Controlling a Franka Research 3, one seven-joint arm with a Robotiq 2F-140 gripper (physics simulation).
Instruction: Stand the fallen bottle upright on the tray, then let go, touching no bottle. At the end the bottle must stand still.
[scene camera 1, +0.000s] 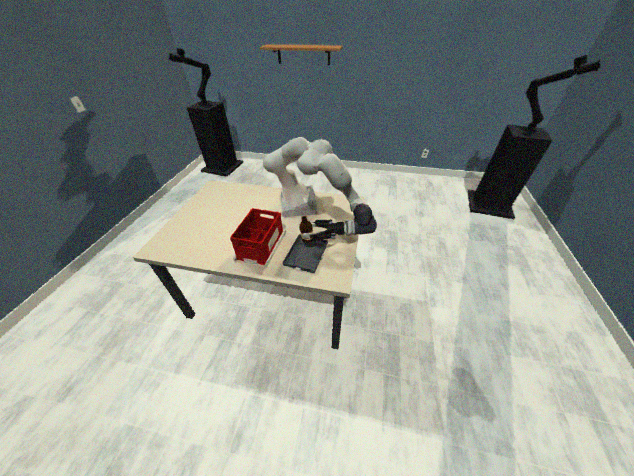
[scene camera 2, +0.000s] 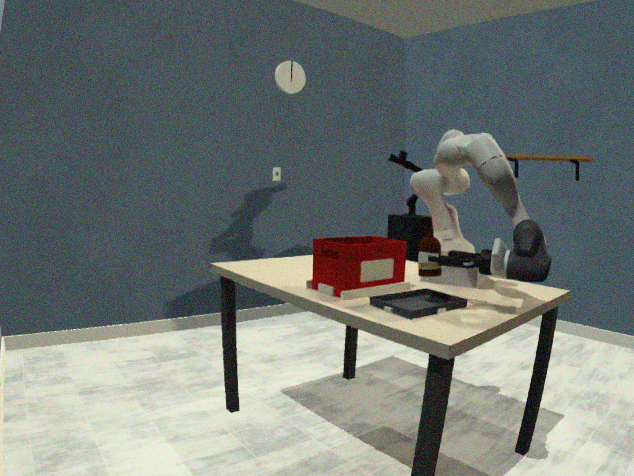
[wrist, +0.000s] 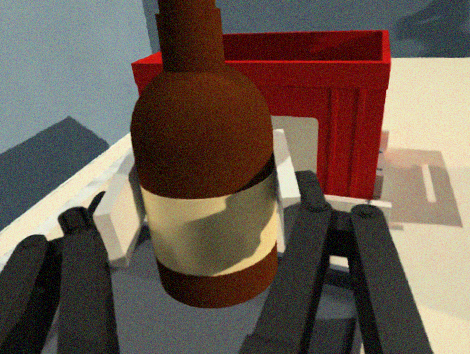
Labels:
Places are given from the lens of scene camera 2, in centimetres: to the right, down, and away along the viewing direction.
my gripper (scene camera 2: 423, 254): 33, 5, 138
brown bottle (scene camera 2: 429, 244): 34, 2, 134

